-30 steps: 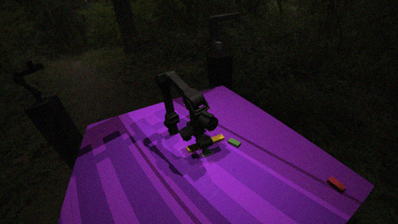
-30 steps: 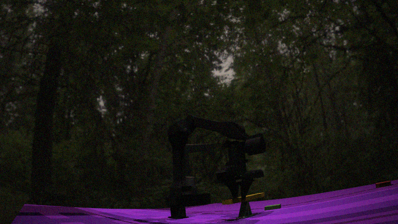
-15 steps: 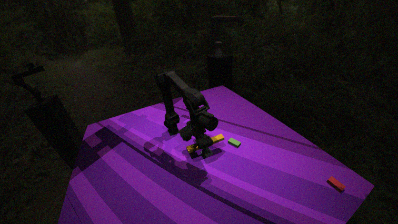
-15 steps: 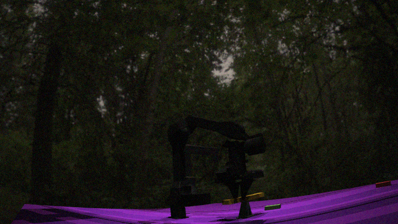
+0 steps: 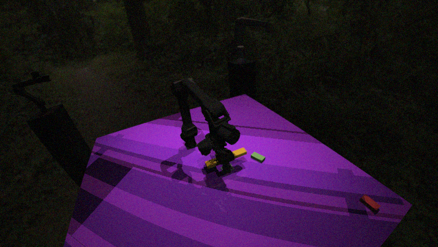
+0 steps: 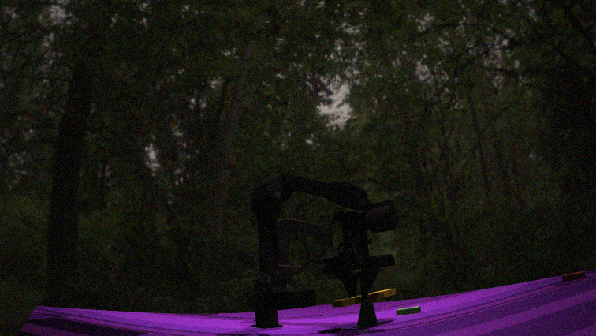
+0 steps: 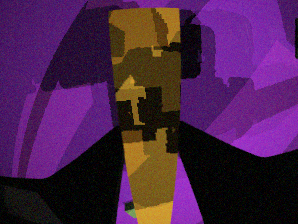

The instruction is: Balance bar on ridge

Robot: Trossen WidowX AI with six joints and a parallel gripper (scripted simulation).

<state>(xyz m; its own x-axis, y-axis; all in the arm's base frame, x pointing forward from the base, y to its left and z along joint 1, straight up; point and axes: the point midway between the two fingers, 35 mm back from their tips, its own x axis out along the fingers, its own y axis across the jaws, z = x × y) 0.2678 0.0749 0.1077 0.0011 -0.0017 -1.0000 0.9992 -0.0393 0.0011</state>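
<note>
Right now my gripper tip is 3 cm to the right of the yellow bar. Round my gripper tip: red block 47 cm ahead, 43 cm to the left, 7 cm below; green block 2 cm ahead, 20 cm to the left, 7 cm below.
</note>
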